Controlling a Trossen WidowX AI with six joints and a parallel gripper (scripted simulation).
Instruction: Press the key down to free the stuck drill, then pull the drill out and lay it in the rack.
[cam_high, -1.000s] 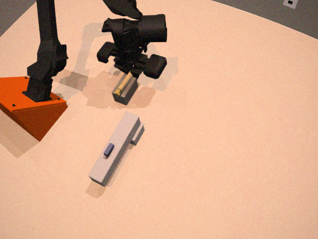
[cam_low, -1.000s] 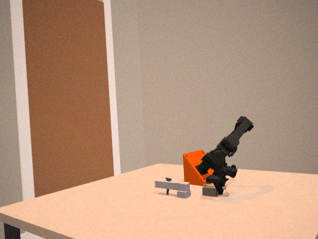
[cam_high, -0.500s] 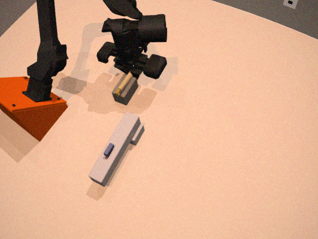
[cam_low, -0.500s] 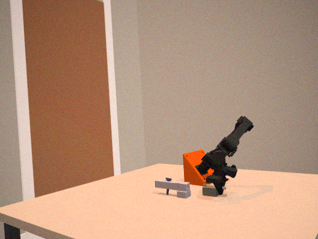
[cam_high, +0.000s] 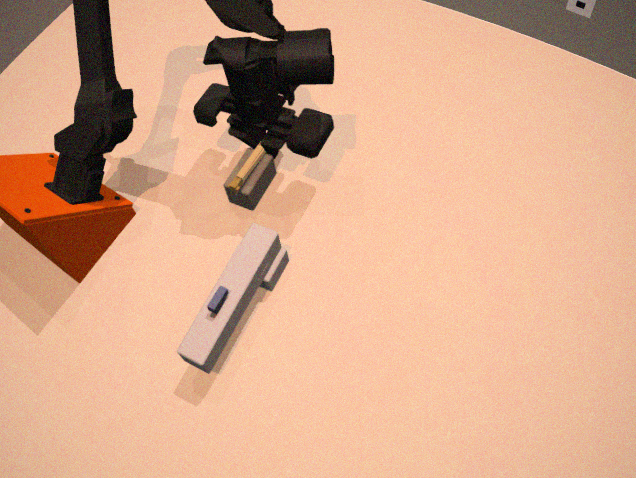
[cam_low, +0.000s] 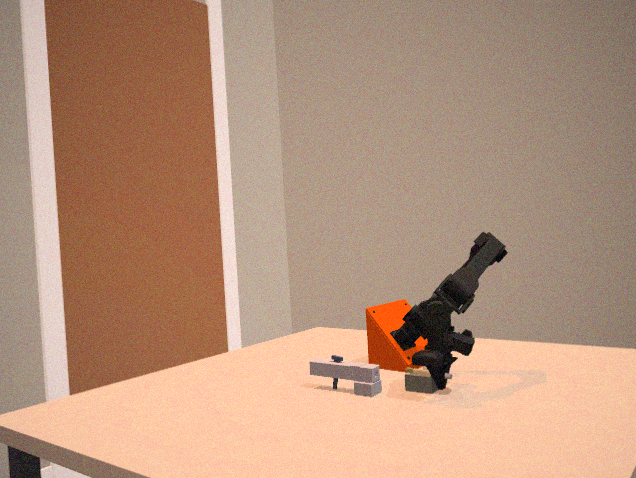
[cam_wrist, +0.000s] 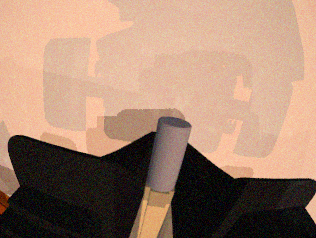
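My gripper tip is 40 mm to the left of the drill and 30 mm below it. From my gripper tip the other things lie so: small blue key: 240 mm to the right, 100 mm ahead, 40 mm above; then long grey housing: 210 mm to the right, 100 mm ahead, 30 mm above; then grey rack: 50 mm to the right, 10 mm above.
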